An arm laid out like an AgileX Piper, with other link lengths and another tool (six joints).
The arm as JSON. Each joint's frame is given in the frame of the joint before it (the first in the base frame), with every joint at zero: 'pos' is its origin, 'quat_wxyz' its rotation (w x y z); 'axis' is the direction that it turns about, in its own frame. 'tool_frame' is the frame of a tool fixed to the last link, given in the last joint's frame.
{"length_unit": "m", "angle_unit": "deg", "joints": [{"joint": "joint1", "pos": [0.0, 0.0, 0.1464], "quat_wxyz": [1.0, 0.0, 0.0, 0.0], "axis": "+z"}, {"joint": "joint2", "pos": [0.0, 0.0, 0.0], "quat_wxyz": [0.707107, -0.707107, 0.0, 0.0], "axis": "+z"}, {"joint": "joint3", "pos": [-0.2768, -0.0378, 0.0], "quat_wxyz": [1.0, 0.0, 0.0, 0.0], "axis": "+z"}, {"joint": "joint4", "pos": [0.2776, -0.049, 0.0], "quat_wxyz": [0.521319, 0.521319, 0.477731, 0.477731], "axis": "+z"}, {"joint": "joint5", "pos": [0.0, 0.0, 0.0], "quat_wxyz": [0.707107, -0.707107, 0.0, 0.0], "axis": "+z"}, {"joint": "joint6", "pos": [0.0, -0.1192, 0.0], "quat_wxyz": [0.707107, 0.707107, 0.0, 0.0], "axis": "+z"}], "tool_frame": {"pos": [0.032, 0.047, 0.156], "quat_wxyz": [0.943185, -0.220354, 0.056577, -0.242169]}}
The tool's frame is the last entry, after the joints.
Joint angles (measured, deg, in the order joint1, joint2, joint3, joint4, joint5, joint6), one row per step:
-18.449 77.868 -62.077 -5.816 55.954 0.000
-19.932 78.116 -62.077 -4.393 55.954 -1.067
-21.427 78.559 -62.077 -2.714 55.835 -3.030
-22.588 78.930 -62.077 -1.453 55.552 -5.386
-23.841 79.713 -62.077 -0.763 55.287 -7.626
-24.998 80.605 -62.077 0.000 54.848 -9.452
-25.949 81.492 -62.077 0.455 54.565 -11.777
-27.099 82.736 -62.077 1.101 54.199 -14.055
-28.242 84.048 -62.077 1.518 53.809 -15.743
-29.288 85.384 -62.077 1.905 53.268 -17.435
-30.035 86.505 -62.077 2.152 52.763 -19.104
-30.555 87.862 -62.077 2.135 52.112 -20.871
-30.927 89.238 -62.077 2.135 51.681 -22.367
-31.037 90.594 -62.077 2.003 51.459 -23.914
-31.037 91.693 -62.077 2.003 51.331 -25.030
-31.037 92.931 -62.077 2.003 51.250 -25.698
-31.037 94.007 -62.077 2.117 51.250 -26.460
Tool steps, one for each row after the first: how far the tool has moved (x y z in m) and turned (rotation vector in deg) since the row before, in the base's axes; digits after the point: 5 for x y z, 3 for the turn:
-0.00116 -0.00297 -0.00115 1.031 -0.013 -0.775
-0.00101 -0.00248 -0.00211 0.978 0.085 -0.010
-0.00071 -0.00274 -0.00170 0.365 0.024 0.767
-0.00204 -0.00544 -0.00442 0.057 0.578 0.677
-0.00077 -0.00482 -0.00468 0.250 0.395 0.368
-0.00222 -0.00473 -0.00517 -0.108 0.712 1.104
-0.00217 -0.00516 -0.00701 0.221 0.843 0.810
-0.00228 -0.00575 -0.00740 0.262 0.868 0.320
-0.00177 -0.00560 -0.00746 0.203 0.749 0.422
-0.00156 -0.00445 -0.00636 0.029 0.639 0.742
-0.00156 -0.00438 -0.00787 -0.149 0.844 1.148
-0.00204 -0.00277 -0.00808 0.088 0.997 1.046
-0.00278 -0.00125 -0.00815 0.098 1.213 1.423
-0.00198 0.00009 -0.00650 0.243 0.951 1.076
-0.00210 0.00060 -0.00721 0.453 1.057 0.647
-0.00210 0.00108 -0.00620 0.491 0.935 0.693

